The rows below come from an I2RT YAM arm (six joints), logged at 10 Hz.
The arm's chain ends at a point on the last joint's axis. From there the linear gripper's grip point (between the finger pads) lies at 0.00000 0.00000 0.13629 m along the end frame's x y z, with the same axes.
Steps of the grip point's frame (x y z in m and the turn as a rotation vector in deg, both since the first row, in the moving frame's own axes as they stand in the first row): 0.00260, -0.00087, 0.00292, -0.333, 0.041, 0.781; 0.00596, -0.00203, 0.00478, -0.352, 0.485, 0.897; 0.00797, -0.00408, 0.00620, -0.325, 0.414, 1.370; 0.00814, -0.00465, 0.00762, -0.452, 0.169, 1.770; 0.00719, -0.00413, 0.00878, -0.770, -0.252, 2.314; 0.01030, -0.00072, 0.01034, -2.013, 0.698, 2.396; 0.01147, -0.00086, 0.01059, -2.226, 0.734, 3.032
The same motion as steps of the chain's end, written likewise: 0.00251, -0.00166, 0.00292, -0.333, 0.041, 0.781; 0.00481, -0.00288, 0.00479, -0.352, 0.485, 0.897; 0.00699, -0.00486, 0.00621, -0.325, 0.414, 1.370; 0.00775, -0.00573, 0.00762, -0.452, 0.169, 1.770; 0.00783, -0.00595, 0.00879, -0.770, -0.252, 2.314; 0.00874, -0.00554, 0.01043, -2.013, 0.698, 2.396; 0.00987, -0.00620, 0.01070, -2.226, 0.734, 3.032
